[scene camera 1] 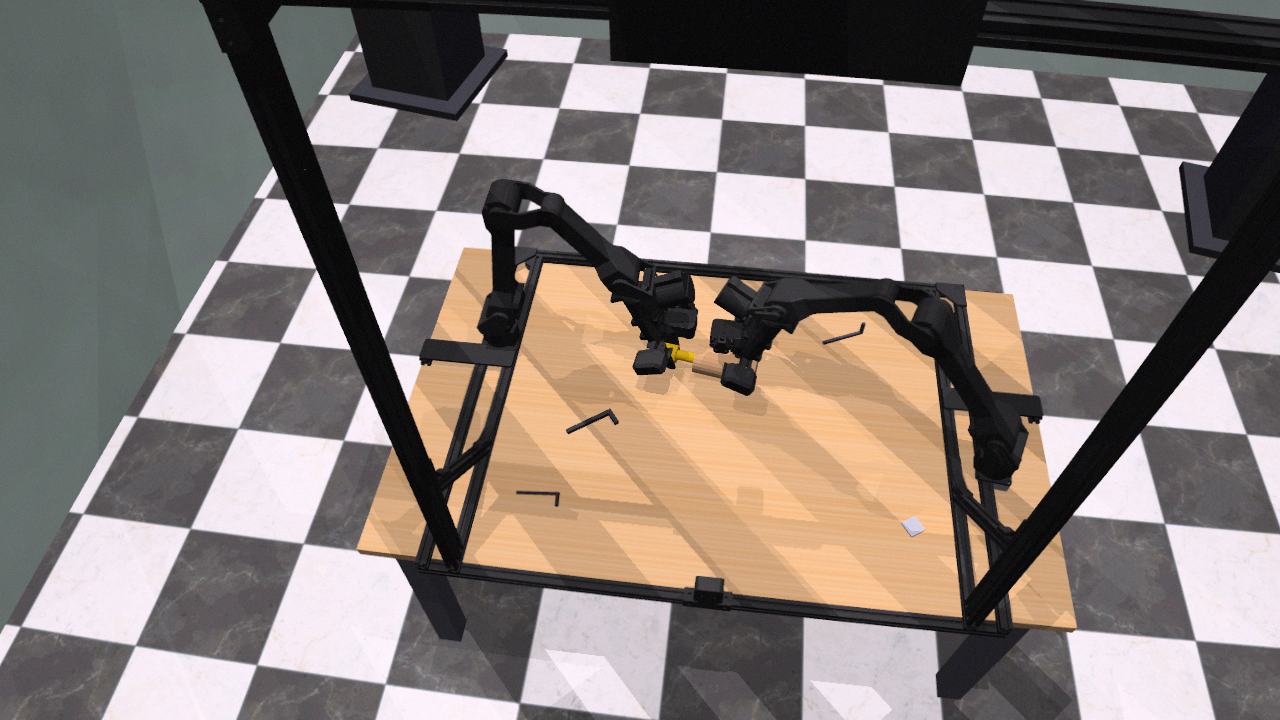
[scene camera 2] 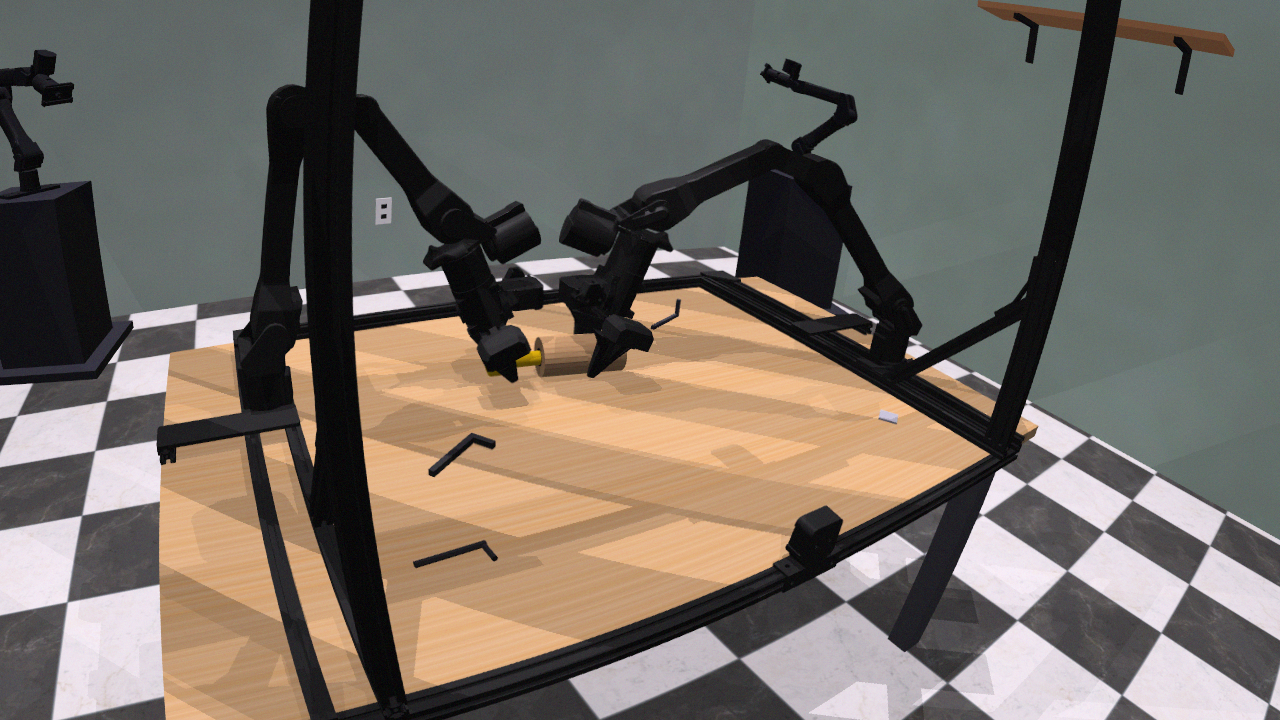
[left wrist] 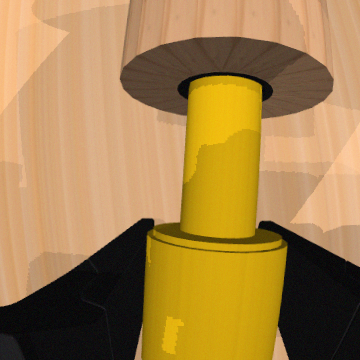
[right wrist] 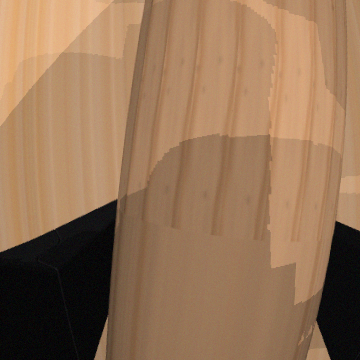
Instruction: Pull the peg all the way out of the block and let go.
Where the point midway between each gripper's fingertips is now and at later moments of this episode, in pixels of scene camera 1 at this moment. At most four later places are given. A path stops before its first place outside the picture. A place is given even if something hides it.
My left gripper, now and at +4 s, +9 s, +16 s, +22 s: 675,360; 624,357; 649,355; 657,349; 643,345
My right gripper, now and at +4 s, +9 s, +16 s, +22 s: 726,372; 720,372; 728,368; 722,366; 707,361
